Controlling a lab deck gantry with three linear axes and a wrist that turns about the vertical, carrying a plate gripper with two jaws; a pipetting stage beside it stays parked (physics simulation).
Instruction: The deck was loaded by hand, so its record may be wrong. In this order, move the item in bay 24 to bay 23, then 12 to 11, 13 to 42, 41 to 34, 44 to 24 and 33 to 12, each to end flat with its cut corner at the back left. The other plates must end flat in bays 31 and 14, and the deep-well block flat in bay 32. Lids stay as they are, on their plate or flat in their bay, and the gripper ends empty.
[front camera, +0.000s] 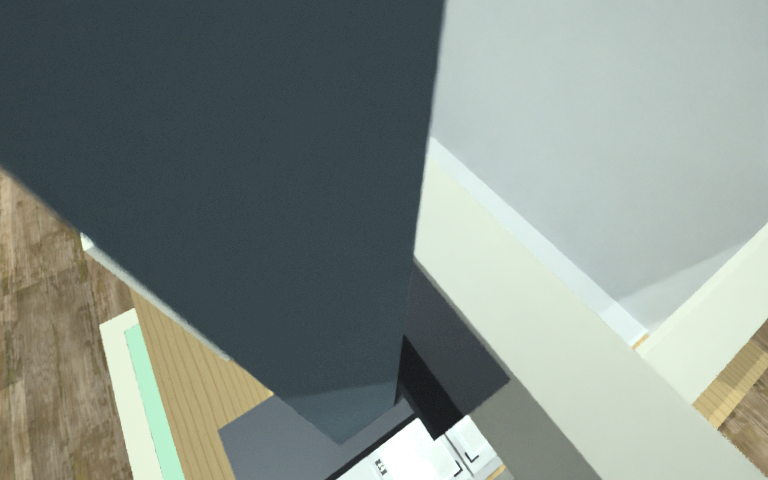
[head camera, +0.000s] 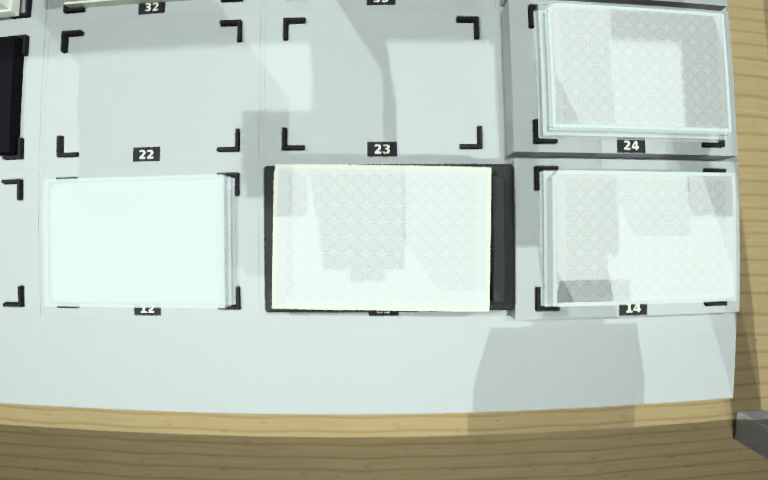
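Frame: origin at the robot's base, x right, y ahead, z up, level; metres.
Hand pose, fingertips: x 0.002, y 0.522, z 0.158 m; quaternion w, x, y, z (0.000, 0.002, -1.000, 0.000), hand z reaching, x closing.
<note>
Things, the pixels of their top centre, and the offset from my fingertips. "spot": a spot on its surface instead.
- lid, top centre: (head camera: 129, 242) dx -0.045, dy -0.294, dz -0.141 m
- cream plate, top centre: (head camera: 381, 237) dx -0.046, dy -0.131, dz -0.121 m
- black base, surface spot: (head camera: 502, 237) spot: dx -0.046, dy -0.060, dz -0.127 m
- Bay 23, surface spot: (head camera: 381, 90) spot: dx -0.146, dy -0.130, dz -0.158 m
- bay 22, surface spot: (head camera: 150, 96) spot: dx -0.147, dy -0.292, dz -0.158 m
- black item, surface spot: (head camera: 8, 96) spot: dx -0.150, dy -0.396, dz -0.150 m
In the head camera view a clear plate (head camera: 640, 73) lies in bay 24, and another clear plate (head camera: 645, 237) in bay 14. A pale translucent plate or lid (head camera: 135, 240) covers bay 12. In bay 13 a cream plate (head camera: 381, 237) sits on a black base (head camera: 502, 237), which shows widest at its right. Bay 23 (head camera: 381, 90) and bay 22 (head camera: 150, 96) hold no item. The jaws of the gripper do not show in either view. The cut corners are hard to tell. Bays 41, 42 and 44 do not show in the head camera view.
A dark column (front camera: 254, 198) fills much of the front camera view, with a black block (front camera: 430, 390) beside its lower end and a pale beam (front camera: 538, 294) to its right. Part of a black item (head camera: 8, 96) shows at the left edge of the head camera view.
</note>
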